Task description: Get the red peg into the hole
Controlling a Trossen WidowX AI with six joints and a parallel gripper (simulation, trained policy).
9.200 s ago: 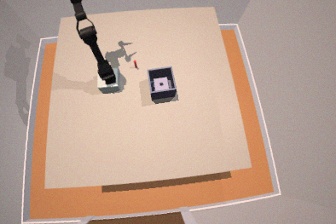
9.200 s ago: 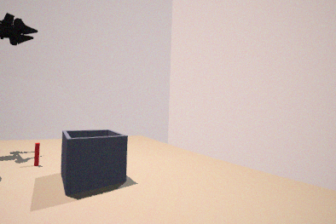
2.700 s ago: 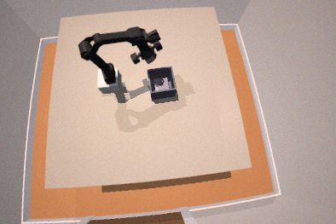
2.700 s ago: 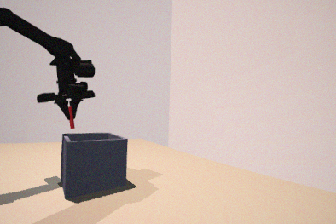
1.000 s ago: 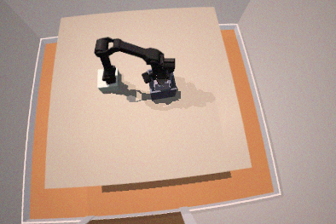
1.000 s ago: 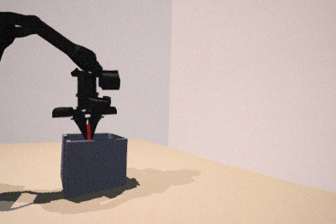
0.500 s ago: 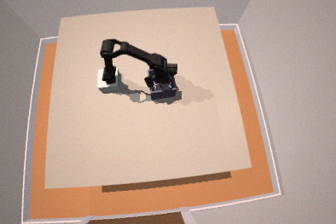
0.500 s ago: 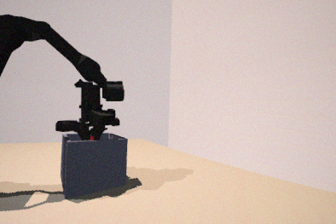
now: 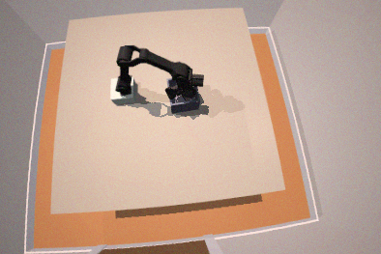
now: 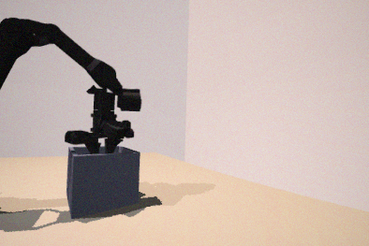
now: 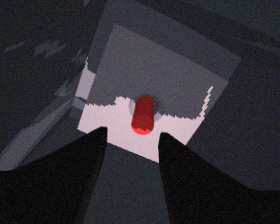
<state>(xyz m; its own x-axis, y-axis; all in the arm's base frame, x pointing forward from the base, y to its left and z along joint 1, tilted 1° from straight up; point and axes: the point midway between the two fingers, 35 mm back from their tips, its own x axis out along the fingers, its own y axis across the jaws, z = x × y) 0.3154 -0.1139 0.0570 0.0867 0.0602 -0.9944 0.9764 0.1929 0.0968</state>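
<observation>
Right now my gripper tip is 1 cm to the left of the red peg and 5 cm above it. From my gripper tip the other things lie so: plate 1 cm behind, 1 cm to the right, 5 cm below.
</observation>
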